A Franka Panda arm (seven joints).
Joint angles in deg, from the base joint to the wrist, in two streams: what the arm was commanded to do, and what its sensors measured. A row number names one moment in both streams.
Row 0, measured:
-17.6 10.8 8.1 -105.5 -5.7 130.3 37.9
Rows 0 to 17, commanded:
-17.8 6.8 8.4 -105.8 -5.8 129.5 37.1
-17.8 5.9 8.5 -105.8 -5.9 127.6 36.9
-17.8 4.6 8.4 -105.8 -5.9 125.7 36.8
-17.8 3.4 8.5 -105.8 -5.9 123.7 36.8
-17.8 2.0 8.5 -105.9 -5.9 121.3 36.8
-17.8 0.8 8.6 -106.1 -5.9 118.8 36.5
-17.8 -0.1 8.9 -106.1 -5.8 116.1 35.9
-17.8 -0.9 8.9 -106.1 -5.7 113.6 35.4
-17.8 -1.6 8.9 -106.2 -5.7 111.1 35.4
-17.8 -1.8 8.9 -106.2 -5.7 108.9 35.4
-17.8 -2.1 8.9 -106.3 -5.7 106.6 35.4
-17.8 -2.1 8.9 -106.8 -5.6 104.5 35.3
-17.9 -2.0 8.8 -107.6 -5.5 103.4 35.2
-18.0 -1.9 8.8 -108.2 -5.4 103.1 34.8
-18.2 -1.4 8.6 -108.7 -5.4 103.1 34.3
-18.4 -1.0 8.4 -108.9 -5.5 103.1 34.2
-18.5 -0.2 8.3 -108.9 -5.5 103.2 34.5
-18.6 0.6 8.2 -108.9 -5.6 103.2 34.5
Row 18, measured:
-17.9 -0.9 8.4 -108.6 -5.7 103.8 35.5
